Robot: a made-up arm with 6 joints. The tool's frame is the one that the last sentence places.
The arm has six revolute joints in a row. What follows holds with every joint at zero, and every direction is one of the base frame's. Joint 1 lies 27.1 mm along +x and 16.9 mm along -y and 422.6 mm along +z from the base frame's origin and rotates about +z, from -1.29 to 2.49 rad. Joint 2 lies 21.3 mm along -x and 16.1 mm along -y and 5.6 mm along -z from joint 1 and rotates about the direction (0.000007, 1, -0.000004), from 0.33 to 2.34 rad. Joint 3 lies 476.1 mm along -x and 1.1 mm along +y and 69.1 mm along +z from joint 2 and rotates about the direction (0.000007, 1, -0.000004), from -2.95 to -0.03 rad. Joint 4 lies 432.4 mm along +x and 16.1 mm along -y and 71.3 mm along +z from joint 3 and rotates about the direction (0.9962, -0.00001, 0.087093), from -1.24 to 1.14 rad. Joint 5 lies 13.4 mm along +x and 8.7 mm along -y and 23.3 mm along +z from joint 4 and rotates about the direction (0.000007, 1, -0.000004), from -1.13 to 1.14 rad. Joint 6 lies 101.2 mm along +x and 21.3 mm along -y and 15.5 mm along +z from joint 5 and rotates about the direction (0.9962, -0.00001, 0.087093), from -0.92 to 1.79 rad. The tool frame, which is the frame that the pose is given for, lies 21.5 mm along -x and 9.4 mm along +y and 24.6 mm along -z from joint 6; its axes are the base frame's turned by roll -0.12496, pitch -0.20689 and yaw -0.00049 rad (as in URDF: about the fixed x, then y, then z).
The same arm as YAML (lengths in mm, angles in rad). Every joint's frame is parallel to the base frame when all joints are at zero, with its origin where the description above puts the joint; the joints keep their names.
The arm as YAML. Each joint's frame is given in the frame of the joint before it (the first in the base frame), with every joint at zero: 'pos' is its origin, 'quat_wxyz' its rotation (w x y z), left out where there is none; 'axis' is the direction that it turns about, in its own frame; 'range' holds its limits. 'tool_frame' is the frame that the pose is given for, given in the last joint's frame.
length_unit: mm
angle_unit: rad
joints:
  - joint: joint 1
    pos: [27.1, -16.9, 422.6]
    axis: "+z"
    range: [-1.29, 2.49]
  - joint: joint 2
    pos: [-21.3, -16.1, -5.6]
    axis: "+y"
    range: [0.33, 2.34]
  - joint: joint 3
    pos: [-476.1, 1.1, 69.1]
    axis: "+y"
    range: [-2.95, -0.03]
  - joint: joint 4
    pos: [432.4, -16.1, 71.3]
    axis: [0.9962, 0.0, 0.0871]
    range: [-1.24, 1.14]
  - joint: joint 5
    pos: [13.4, -8.7, 23.3]
    axis: "+y"
    range: [-1.13, 1.14]
  - joint: joint 6
    pos: [101.2, -21.3, 15.5]
    axis: [0.9962, 0.0, 0.0871]
    range: [-0.92, 1.79]
tool_frame:
  pos: [-21.5, 9.4, -24.6]
  quat_wxyz: [0.992712, -0.062131, -0.103044, -0.006691]

